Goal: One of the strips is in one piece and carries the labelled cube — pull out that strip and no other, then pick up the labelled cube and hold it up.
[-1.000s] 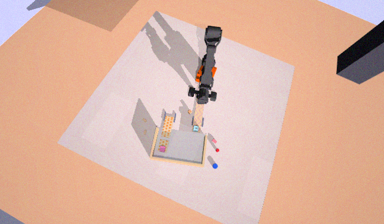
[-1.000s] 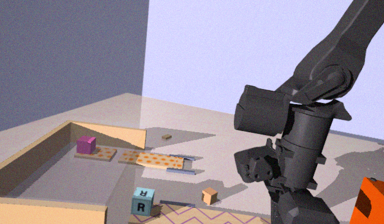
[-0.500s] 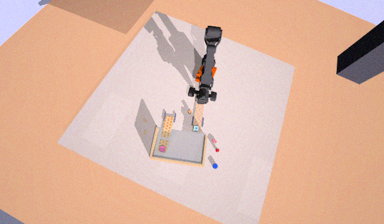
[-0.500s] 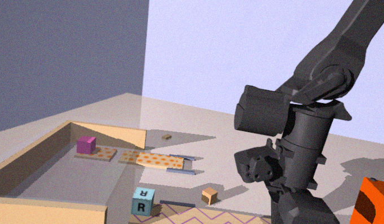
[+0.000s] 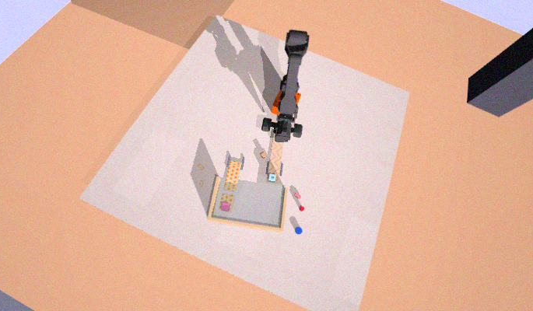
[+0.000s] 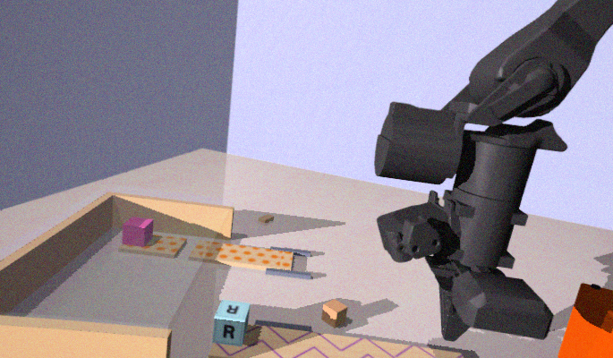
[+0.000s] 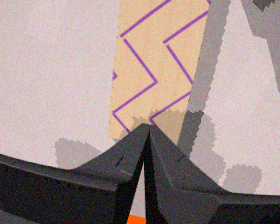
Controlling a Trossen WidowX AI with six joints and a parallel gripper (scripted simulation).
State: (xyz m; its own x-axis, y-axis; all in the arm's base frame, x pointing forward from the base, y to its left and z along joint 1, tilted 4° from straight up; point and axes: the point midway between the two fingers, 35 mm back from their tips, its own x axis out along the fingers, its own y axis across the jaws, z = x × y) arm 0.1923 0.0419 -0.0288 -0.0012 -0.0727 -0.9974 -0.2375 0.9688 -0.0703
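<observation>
Right now the zigzag strip is 10 cm ahead of my gripper tip, 3 cm to the left of it and 4 cm below it. Round my gripper tip: light-blue cube marked r 21 cm ahead, 5 cm to the left, 2 cm below; small tan block 12 cm ahead, 3 cm to the right, 3 cm below; pink piece 24 cm ahead, 19 cm to the left, 3 cm below.
</observation>
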